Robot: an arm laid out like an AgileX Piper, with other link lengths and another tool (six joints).
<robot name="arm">
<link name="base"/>
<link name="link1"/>
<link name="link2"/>
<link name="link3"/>
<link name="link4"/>
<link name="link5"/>
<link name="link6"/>
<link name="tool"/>
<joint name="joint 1" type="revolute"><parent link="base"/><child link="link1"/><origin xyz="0.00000 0.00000 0.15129"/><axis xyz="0 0 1"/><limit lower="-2.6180" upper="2.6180"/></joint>
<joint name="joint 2" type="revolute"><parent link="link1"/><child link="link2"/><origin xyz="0.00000 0.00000 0.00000"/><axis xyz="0 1 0"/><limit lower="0.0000" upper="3.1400"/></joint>
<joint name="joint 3" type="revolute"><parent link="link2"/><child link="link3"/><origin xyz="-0.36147 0.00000 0.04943"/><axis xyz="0 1 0"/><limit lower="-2.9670" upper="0.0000"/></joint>
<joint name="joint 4" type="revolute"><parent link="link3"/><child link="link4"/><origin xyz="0.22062 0.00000 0.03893"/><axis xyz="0.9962 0 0.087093"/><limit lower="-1.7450" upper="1.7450"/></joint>
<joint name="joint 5" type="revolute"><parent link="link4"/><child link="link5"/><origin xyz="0.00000 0.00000 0.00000"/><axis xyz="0 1 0"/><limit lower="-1.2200" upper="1.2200"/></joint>
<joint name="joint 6" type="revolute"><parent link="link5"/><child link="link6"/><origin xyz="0.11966 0.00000 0.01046"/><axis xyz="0.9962 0 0.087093"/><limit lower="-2.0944" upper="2.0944"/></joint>
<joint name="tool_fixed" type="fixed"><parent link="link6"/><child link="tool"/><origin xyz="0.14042 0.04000 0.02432" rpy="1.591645 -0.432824 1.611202"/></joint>
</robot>
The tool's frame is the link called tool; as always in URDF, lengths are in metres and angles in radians.
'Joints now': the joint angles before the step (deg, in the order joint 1, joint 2, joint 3, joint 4, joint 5, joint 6). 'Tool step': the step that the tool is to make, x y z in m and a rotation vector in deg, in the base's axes. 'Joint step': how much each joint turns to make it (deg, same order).
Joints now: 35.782 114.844 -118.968 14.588 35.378 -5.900
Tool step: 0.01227 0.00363 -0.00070 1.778 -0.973 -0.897
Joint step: -0.254 1.287 0.016 0.881 -3.221 -0.130
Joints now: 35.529 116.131 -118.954 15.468 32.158 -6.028
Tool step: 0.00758 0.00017 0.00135 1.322 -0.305 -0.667
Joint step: -0.371 0.679 -0.245 0.854 -1.505 0.001
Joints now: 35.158 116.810 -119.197 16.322 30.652 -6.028
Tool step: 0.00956 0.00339 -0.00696 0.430 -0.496 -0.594
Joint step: -0.041 1.368 -0.120 0.000 -1.981 0.001
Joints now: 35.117 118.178 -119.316 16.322 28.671 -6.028
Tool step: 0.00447 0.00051 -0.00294 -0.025 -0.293 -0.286
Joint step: -0.090 0.586 -0.207 -0.208 -0.629 0.000
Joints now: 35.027 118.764 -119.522 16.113 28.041 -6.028
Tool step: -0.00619 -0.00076 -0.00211 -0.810 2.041 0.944
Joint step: -0.232 0.001 -1.633 0.635 3.930 0.001
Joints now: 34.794 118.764 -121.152 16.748 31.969 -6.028
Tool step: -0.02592 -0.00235 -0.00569 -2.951 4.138 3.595
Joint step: -0.219 -1.221 -1.538 2.151 8.623 -2.028
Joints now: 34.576 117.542 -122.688 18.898 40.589 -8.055
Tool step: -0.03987 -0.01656 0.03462 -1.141 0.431 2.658
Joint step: 0.000 -5.401 -0.289 0.343 7.221 -0.589
